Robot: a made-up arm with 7 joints. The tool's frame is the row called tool. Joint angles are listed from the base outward.
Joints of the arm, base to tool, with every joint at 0 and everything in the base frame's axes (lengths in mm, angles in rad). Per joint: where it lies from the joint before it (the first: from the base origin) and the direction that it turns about. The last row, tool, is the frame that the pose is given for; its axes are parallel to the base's.
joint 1: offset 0 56.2 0 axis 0 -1 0
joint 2: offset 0 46.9 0 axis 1 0 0
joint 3: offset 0 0 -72 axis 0 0 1
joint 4: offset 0 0 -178.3 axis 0 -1 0
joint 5: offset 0 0 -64.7 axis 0 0 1
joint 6: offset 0 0 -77.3 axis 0 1 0
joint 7: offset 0 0 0 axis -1 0 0
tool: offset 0 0 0
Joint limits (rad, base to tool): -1.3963..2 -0.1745..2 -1.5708..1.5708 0..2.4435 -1.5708..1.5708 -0.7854..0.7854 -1.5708..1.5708
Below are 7 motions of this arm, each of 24 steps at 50 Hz.
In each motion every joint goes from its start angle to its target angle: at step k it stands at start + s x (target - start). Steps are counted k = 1, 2, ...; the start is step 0. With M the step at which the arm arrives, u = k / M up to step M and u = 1 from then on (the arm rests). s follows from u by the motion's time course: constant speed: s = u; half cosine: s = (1 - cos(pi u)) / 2; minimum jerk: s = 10 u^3 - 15 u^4 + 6 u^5.
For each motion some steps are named. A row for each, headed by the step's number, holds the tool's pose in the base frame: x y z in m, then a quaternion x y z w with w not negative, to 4 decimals.
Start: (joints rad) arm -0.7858 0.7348 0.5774 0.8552 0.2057 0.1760 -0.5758
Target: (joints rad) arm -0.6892 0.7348 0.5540 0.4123 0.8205 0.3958 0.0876
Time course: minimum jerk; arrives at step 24
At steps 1, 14, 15, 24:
1: -0.0891 0.3768 -0.2159 0.6497 -0.0770 0.0829 0.7517
14: -0.1154 0.3814 -0.2282 0.4162 0.0057 0.3305 0.8470
15: -0.1183 0.3814 -0.2293 0.3884 0.0069 0.3587 0.8488
24: -0.1294 0.3803 -0.2331 0.2813 -0.0040 0.4655 0.8391

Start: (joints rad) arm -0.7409 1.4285 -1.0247 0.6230 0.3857 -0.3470 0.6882
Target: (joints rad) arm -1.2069 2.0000 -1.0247 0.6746 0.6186 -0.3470 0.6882
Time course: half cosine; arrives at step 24
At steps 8, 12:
8: -0.0257 0.4677 -0.0801 -0.0615 0.4077 -0.4641 0.7840
12: 0.0080 0.4733 -0.0484 -0.0280 0.4556 -0.4743 0.7528

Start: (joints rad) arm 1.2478 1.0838 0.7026 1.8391 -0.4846 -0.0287 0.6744
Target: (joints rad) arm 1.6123 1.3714 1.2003 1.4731 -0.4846 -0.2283 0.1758
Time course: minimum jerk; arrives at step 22
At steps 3, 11, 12, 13, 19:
3: 0.0506 0.3340 0.0927 0.7329 -0.6684 -0.0508 0.1160
11: -0.0165 0.3662 0.0853 -0.7581 0.6227 -0.1900 0.0389
12: -0.0281 0.3707 0.0809 -0.7554 0.6094 -0.2312 0.0679
13: -0.0390 0.3748 0.0759 -0.7507 0.5951 -0.2703 0.0962
19: -0.0767 0.3874 0.0500 -0.7143 0.5278 -0.4116 0.2045

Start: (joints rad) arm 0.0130 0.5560 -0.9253 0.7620 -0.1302 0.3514 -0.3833
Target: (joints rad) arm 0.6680 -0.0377 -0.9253 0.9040 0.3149 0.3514 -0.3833
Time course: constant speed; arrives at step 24
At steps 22, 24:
22: 0.2504 0.0188 -0.2401 0.0767 -0.5243 -0.2721 0.8032
24: 0.2599 0.0013 -0.2210 0.0446 -0.5504 -0.2617 0.7916

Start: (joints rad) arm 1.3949 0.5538 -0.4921 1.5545 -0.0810 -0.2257 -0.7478
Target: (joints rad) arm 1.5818 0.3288 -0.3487 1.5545 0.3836 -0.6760 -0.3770
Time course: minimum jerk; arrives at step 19
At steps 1, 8, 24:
1: 0.2682 0.1788 0.0795 -0.2489 0.9648 -0.0659 0.0531
8: 0.2650 0.1645 0.1000 -0.1084 0.9874 -0.0534 0.1019
24: 0.2533 0.1388 0.1362 0.1251 0.9598 -0.0378 0.2485

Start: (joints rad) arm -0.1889 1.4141 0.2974 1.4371 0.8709 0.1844 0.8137
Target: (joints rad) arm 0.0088 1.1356 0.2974 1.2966 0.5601 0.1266 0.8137
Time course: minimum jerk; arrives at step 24
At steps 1, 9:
1: 0.1319 0.3755 -0.0266 -0.0433 -0.5370 -0.3349 0.7730
9: 0.1294 0.3798 -0.0413 -0.0203 -0.5533 -0.3178 0.7697

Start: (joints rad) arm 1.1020 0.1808 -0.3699 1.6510 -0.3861 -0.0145 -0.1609
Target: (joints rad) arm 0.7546 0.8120 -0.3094 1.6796 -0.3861 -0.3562 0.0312
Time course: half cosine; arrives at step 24
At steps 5, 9, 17, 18, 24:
5: 0.2772 0.1124 -0.0020 0.2490 -0.9397 -0.1865 0.1419
9: 0.2727 0.1450 -0.0188 0.2854 -0.9158 -0.2399 0.1492
17: 0.2453 0.2184 -0.0449 0.3505 -0.8360 -0.3878 0.1669
18: 0.2416 0.2251 -0.0461 0.3549 -0.8263 -0.4035 0.1685
24: 0.2300 0.2440 -0.0484 0.3655 -0.7956 -0.4511 0.1731

